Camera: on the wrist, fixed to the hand. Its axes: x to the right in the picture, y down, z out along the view.
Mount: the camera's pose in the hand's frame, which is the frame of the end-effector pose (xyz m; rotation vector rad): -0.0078 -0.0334 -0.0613 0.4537 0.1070 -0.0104
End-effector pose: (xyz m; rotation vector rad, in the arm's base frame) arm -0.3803 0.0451 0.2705 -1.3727 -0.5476 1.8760
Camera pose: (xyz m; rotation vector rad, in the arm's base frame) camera -0.3113 0.0554 0.2782 -1.1521 -0.0643 1.7668
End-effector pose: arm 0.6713 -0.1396 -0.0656 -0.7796 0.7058 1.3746
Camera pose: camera 0.7048 -0.1955 -0.0920 -0.4946 1.0505 1.1094
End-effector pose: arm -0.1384 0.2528 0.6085 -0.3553 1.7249 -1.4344
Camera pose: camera -0.1888 0.2890 0.6414 -0.0415 1.4223 -1.8235
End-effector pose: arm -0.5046 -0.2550 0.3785 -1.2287 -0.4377 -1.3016
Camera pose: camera -0.5589 -0.2971 0.3641 -0.7750 -0.6228 -1.1873
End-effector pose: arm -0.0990 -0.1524 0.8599 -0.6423 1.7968 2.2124
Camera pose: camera -0.0658 -0.2033 0.8247 -0.6721 2.2366 1.6957
